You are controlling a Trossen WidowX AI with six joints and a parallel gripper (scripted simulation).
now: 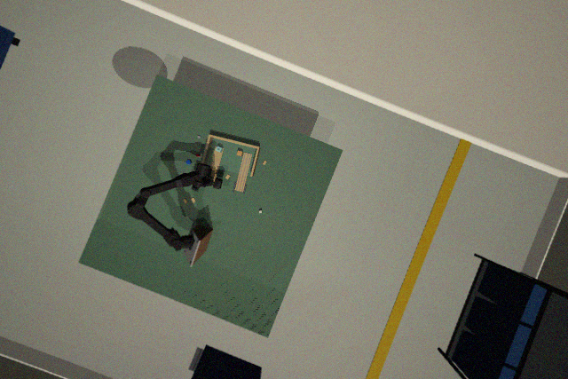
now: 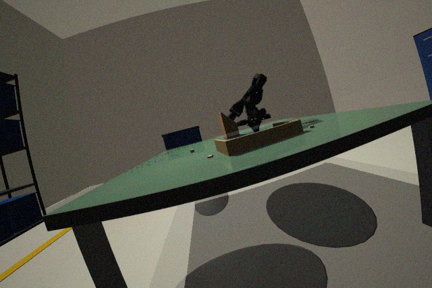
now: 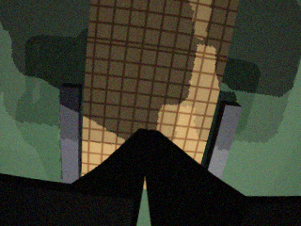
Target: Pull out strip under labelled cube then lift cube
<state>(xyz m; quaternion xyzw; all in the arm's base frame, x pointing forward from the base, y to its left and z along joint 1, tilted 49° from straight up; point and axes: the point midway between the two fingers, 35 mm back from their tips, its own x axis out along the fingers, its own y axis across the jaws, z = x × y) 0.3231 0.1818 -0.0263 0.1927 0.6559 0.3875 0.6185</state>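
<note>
The tan gridded strip is 9 cm ahead of my gripper tip and 2 cm to the left of it. Also, from my gripper tip: red ball 15 cm to the left, 10 cm ahead, 1 cm above; blue ball 18 cm to the left, 3 cm ahead; pale blue cube marked r 20 cm ahead, 4 cm to the left, 2 cm above.
</note>
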